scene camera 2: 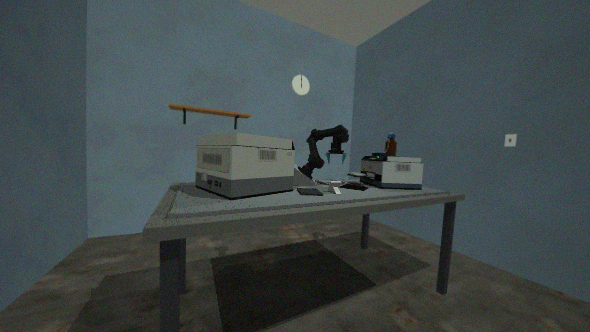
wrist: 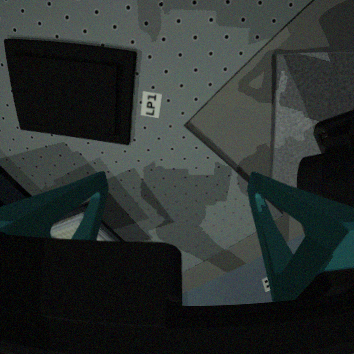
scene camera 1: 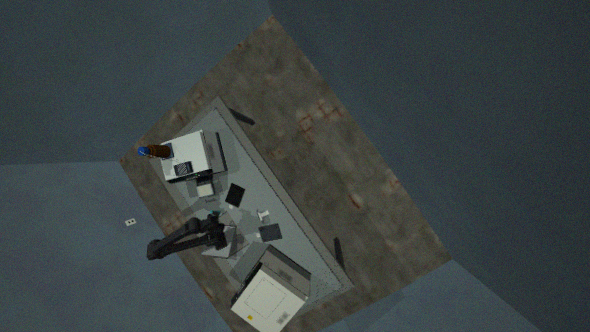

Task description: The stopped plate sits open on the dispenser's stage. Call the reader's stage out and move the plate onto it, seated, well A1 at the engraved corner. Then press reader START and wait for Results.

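Frame: origin at the arm's base, x ahead, y left, z up, level; metres.
Where they show: gripper, fingertip midpoint: (scene camera 2: 335,164) (wrist: 177,179) (scene camera 1: 219,217); arm's base, link origin: (scene camera 2: 304,173) (scene camera 1: 220,241).
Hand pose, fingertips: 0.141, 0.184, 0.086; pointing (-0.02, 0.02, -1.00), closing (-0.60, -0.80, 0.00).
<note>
Things, the pixels of their top centre, and the offset from my fingertips, as dx, dy, dz. "pt": a spot on its surface instead.
- pale plate, top centre: (wrist: 88,251) (scene camera 1: 204,190) -0.072, +0.228, -0.067
- larger beige reader, top centre: (scene camera 2: 246,137) (scene camera 1: 265,305) +0.130, -0.634, +0.137
- black pad, top centre: (wrist: 64,95) (scene camera 2: 354,185) (scene camera 1: 234,195) +0.101, +0.098, -0.139
- label LP1, surface spot: (wrist: 151,104) pt +0.023, +0.026, -0.157
- dark grey pad, surface spot: (scene camera 2: 310,191) (scene camera 1: 272,232) pt +0.264, -0.284, -0.147
- brown bottle, surface spot: (scene camera 1: 159,151) (scene camera 2: 392,145) pt -0.080, +0.560, +0.174
The white dispenser (scene camera 1: 187,150) (scene camera 2: 400,172) stands at one end of the table. Its stage is out, with the pale plate (scene camera 1: 205,189) on it; well A1 cannot be made out. In the wrist view, a pale ribbed surface shows through the left finger's gap, too covered to name surely. The larger beige reader (scene camera 1: 270,300) (scene camera 2: 245,162) stands at the other end. No extended reader stage shows; its START button and screen cannot be seen. My gripper (scene camera 2: 336,159) (wrist: 177,179) is open and empty, raised above the table between the machines, nearer the dispenser's side.
A black pad (scene camera 1: 235,195) (scene camera 2: 354,186) (wrist: 70,92) lies by the label LP1 (wrist: 151,104). A dark grey pad (scene camera 1: 270,232) (scene camera 2: 310,191) and a small white stand (scene camera 1: 263,215) (scene camera 2: 334,188) are nearer the reader. A brown bottle (scene camera 1: 159,151) (scene camera 2: 391,147) stands on the dispenser.
</note>
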